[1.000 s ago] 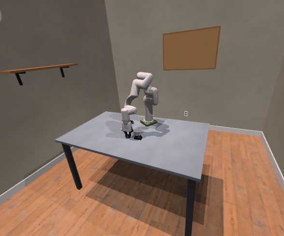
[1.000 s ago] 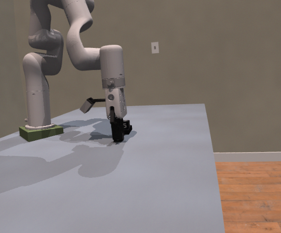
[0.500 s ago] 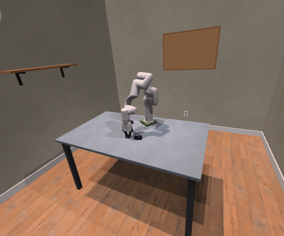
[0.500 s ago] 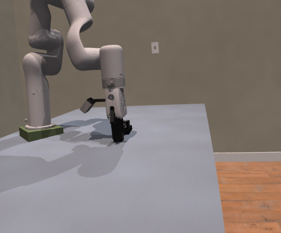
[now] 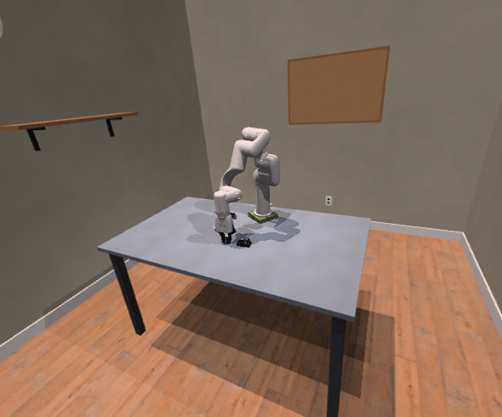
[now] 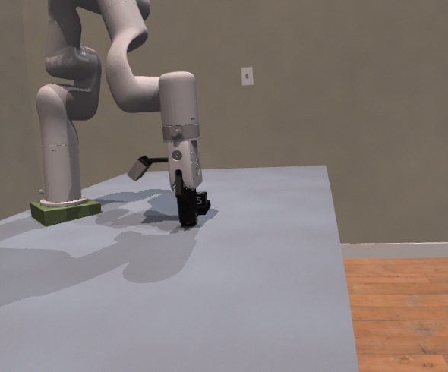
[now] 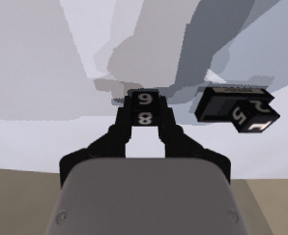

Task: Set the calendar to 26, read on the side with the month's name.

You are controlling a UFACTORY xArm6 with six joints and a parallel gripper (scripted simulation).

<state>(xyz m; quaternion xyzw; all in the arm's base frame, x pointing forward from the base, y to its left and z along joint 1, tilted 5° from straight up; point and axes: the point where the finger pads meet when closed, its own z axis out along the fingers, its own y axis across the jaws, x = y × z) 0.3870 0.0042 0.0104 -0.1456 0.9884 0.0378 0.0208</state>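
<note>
Right now my hand is 1 cm above the black cube. Also, from my hand: black calendar tray: 3 cm behind, 10 cm to the left, 2 cm below.
</note>
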